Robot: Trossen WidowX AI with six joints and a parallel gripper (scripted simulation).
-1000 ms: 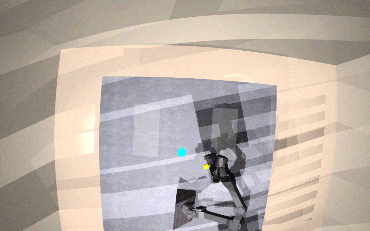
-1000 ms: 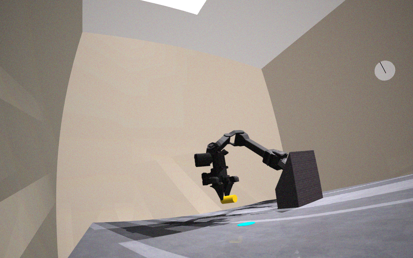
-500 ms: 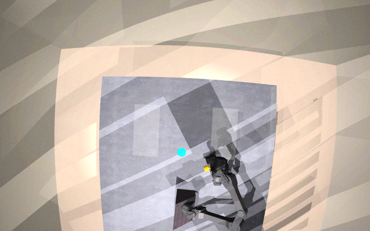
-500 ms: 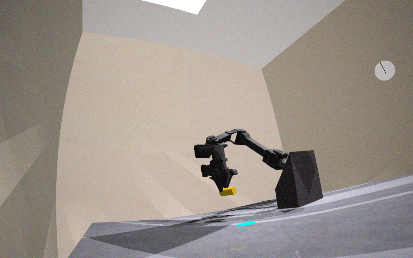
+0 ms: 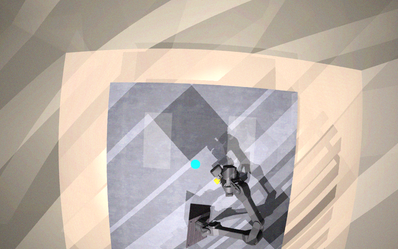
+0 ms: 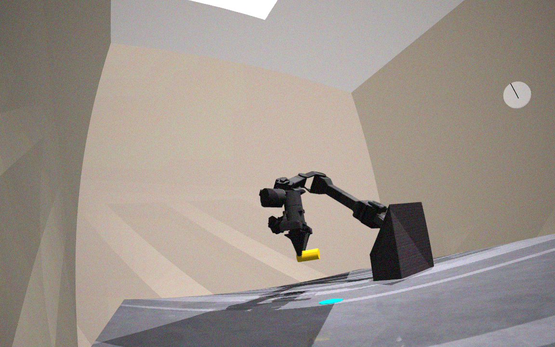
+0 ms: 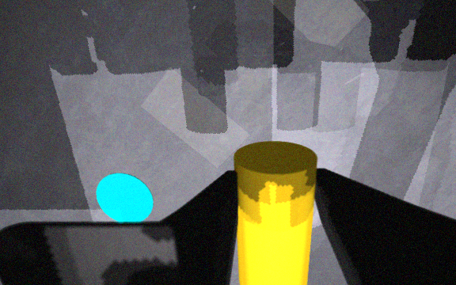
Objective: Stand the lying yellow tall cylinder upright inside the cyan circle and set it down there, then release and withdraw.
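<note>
My gripper tip is now 2 cm to the right of the yellow tall cylinder and 1 cm past it. From my gripper tip the other things lie so: cyan circle: 16 cm to the left, 13 cm below, 5 cm ahead.
</note>
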